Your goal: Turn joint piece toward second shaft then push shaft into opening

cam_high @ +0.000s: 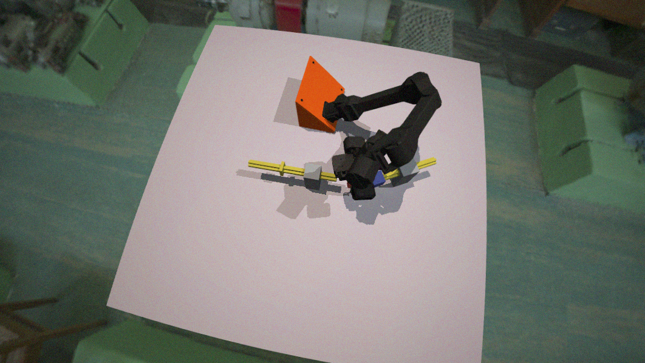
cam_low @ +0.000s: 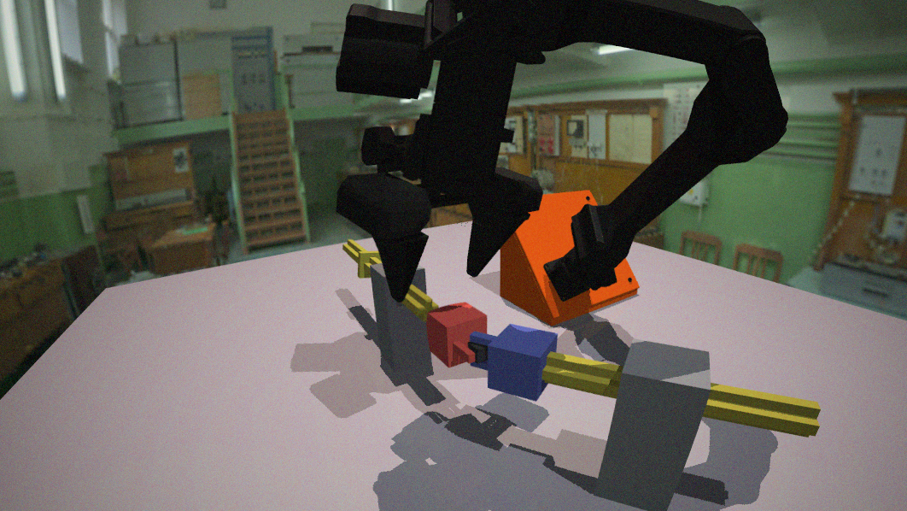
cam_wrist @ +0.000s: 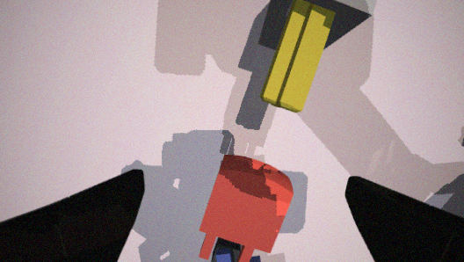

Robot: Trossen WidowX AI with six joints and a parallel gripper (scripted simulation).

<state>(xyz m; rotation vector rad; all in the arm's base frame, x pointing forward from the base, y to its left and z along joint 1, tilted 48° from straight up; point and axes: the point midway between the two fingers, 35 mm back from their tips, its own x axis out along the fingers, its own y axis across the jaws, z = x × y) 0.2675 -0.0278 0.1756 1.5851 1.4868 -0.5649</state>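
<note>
Now: the red joint piece 4 cm below my gripper tip, 2 cm to the left of it and 1 cm behind it.
</note>
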